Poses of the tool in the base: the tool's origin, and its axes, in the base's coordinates. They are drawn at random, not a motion.
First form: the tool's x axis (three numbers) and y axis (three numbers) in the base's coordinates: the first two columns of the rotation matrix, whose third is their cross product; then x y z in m.
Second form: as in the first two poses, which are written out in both.
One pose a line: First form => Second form
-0.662 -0.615 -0.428 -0.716 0.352 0.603 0.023 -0.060 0.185 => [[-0.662 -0.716 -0.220 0.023], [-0.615 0.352 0.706 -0.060], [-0.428 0.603 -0.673 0.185], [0 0 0 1]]
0.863 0.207 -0.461 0.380 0.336 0.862 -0.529 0.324 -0.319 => [[0.863 0.380 0.333 -0.529], [0.207 0.336 -0.919 0.324], [-0.461 0.862 0.211 -0.319], [0 0 0 1]]
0.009 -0.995 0.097 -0.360 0.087 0.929 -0.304 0.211 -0.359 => [[0.009 -0.360 -0.933 -0.304], [-0.995 0.087 -0.043 0.211], [0.097 0.929 -0.357 -0.359], [0 0 0 1]]
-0.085 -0.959 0.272 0.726 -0.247 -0.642 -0.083 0.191 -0.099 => [[-0.085 0.726 0.683 -0.083], [-0.959 -0.247 0.143 0.191], [0.272 -0.642 0.717 -0.099], [0 0 0 1]]
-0.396 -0.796 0.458 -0.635 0.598 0.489 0.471 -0.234 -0.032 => [[-0.396 -0.635 -0.663 0.471], [-0.796 0.598 -0.097 -0.234], [0.458 0.489 -0.742 -0.032], [0 0 0 1]]
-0.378 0.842 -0.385 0.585 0.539 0.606 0.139 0.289 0.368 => [[-0.378 0.585 0.718 0.139], [0.842 0.539 0.004 0.289], [-0.385 0.606 -0.696 0.368], [0 0 0 1]]
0.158 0.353 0.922 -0.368 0.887 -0.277 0.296 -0.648 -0.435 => [[0.158 -0.368 -0.916 0.296], [0.353 0.887 -0.296 -0.648], [0.922 -0.277 0.270 -0.435], [0 0 0 1]]
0.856 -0.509 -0.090 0.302 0.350 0.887 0.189 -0.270 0.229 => [[0.856 0.302 -0.420 0.189], [-0.509 0.350 -0.786 -0.270], [-0.090 0.887 0.453 0.229], [0 0 0 1]]
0.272 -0.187 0.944 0.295 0.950 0.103 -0.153 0.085 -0.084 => [[0.272 0.295 -0.916 -0.153], [-0.187 0.950 0.250 0.085], [0.944 0.103 0.314 -0.084], [0 0 0 1]]
